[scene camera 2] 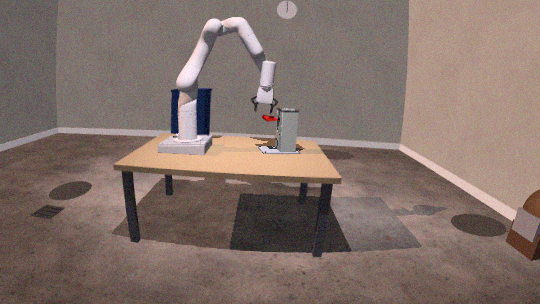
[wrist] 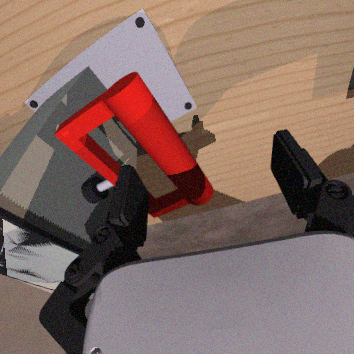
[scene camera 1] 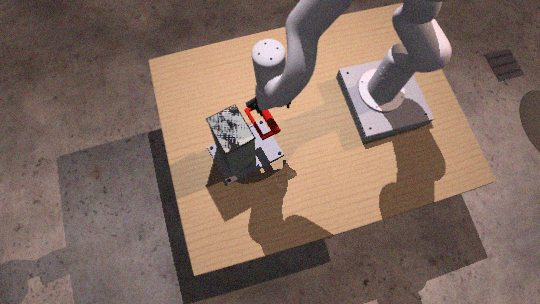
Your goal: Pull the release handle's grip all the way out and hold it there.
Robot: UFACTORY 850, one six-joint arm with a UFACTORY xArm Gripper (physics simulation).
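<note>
The red release handle (scene camera 1: 271, 123) (scene camera 2: 270, 118) is a rectangular frame with a thick round grip (wrist: 159, 132) along its outer side. It stands out from the side of the upright grey housing (scene camera 1: 230, 129) (scene camera 2: 288, 131) (wrist: 62, 202), well above the base plate. My gripper (scene camera 2: 264, 110) (wrist: 203, 164) is open and empty, pointing down, a little above the handle. In the wrist view, one finger overlaps the frame's inner bar near the housing, and the other is off to the right, beyond the grip. Part of the frame's inner bar is hidden behind the left finger.
The housing stands on a pale base plate (scene camera 1: 274, 148) (wrist: 131, 52) with dark bolts, on the wooden table (scene camera 1: 320, 185) (scene camera 2: 225, 162). A short white pin (wrist: 104, 186) shows beside the left finger. The arm's square base (scene camera 1: 372, 127) (scene camera 2: 185, 146) stands at the table's other side.
</note>
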